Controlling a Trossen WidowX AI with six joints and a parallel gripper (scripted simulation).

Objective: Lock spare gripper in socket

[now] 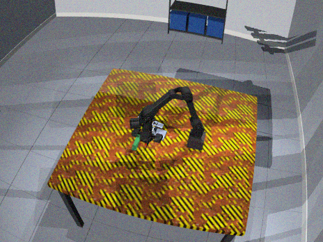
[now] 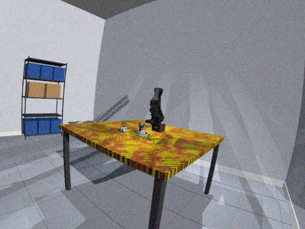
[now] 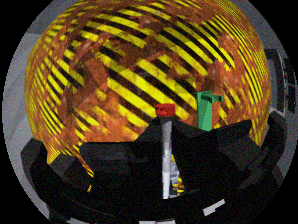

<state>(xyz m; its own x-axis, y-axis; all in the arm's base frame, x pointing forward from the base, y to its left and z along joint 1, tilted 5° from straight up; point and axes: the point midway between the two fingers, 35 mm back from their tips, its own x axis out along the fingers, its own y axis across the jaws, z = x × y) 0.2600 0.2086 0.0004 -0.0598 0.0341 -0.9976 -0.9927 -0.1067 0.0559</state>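
The green cradle lies 100 mm ahead of my gripper tip, 40 mm to the right of it and 40 mm below it. Round my gripper tip: spare gripper (280 mm to the right, 150 mm ahead, 40 mm below); then grey mount (160 mm to the right, 10 mm below, 10 mm ahead).
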